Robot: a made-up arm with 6 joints.
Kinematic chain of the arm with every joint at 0, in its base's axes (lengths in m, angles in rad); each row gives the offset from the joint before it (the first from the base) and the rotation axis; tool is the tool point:
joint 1: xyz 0 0 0.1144 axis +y
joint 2: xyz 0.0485 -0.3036 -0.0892 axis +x
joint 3: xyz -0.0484 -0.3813 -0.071 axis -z
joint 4: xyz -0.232 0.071 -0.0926 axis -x
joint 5: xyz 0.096 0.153 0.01 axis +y
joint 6: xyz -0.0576 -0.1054 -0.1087 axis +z
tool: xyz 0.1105 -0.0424 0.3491
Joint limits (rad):
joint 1: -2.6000..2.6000
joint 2: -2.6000..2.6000
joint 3: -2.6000..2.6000
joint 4: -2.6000..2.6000
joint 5: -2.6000..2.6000
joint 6: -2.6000..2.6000
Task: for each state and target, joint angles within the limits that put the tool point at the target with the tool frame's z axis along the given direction. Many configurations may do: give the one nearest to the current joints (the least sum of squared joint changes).
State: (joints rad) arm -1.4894 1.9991 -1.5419 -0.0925 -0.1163 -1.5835
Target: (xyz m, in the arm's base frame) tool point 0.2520 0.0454 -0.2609 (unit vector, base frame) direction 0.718 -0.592 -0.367
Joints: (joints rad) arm -1.0063 2.6000 -0.5200 0.0445 0.1108 -1.4964
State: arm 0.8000 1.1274 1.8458 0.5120 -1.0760 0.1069
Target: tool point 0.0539 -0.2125 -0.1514 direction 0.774 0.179 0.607
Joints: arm 0.7421 1.1896 1.6038 0.5818 -1.3353 0.6883
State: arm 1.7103 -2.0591 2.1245 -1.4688 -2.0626 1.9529
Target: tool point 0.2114 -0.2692 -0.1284 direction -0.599 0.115 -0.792
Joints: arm 1.1733 -1.6591 2.4459 -1.0471 -1.1803 1.3597
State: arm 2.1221 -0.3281 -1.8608 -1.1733 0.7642 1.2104
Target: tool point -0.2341 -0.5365 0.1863 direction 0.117 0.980 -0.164
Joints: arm 2.0906 0.3254 -2.2655 -1.7691 0.7811 1.1446
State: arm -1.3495 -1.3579 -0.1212 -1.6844 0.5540 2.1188
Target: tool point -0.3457 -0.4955 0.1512 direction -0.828 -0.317 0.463
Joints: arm -1.2422 -1.0334 0.4632 -1.3153 0.6232 1.8155
